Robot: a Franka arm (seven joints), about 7 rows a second.
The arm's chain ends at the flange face. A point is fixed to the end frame.
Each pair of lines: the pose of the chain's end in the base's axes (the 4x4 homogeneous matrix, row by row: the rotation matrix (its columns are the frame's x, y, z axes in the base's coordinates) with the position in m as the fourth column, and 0 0 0 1 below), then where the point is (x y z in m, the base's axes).
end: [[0.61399 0.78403 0.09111 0.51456], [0.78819 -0.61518 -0.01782 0.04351], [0.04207 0.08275 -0.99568 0.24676], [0 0 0 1]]
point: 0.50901 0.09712 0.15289
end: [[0.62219 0.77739 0.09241 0.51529], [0.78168 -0.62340 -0.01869 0.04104], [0.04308 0.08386 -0.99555 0.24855], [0 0 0 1]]
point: 0.51045 0.09472 0.15468
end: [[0.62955 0.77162 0.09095 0.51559], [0.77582 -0.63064 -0.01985 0.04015], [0.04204 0.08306 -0.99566 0.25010], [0 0 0 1]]
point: 0.51113 0.09384 0.15622
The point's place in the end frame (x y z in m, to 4 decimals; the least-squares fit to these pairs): 0.0349 -0.0451 0.0920
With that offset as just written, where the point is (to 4 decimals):
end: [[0.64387 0.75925 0.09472 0.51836], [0.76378 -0.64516 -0.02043 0.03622], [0.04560 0.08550 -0.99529 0.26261], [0 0 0 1]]
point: 0.5153 0.0901 0.1688
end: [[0.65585 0.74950 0.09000 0.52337], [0.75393 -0.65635 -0.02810 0.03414], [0.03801 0.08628 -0.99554 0.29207], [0 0 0 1]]
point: 0.5207 0.0875 0.1979
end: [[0.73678 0.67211 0.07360 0.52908], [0.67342 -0.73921 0.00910 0.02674], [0.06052 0.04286 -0.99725 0.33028], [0 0 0 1]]
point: 0.5313 0.0844 0.2387
